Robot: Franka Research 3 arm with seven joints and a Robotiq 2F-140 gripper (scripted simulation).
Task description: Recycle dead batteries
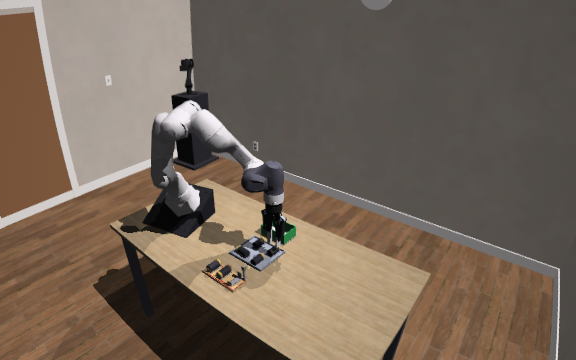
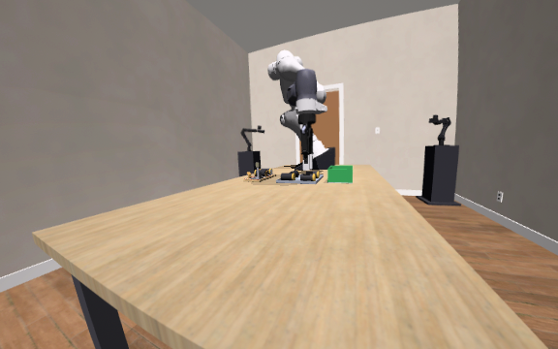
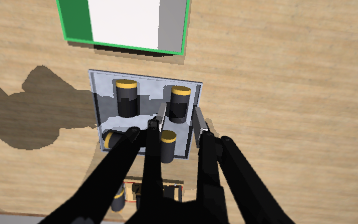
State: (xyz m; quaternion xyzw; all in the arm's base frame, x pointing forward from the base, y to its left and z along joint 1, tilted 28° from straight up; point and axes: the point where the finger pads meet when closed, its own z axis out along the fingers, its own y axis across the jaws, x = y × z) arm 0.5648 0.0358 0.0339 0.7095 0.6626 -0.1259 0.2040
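The bulb lies 23 cm to the right of my hand, 1 cm below it and 1 cm ahead of it. Also, from my hand: green recycling box: 14 cm to the left, 7 cm below, 7 cm behind; then grey tray: 8 cm below, 7 cm behind, 4 cm to the right.
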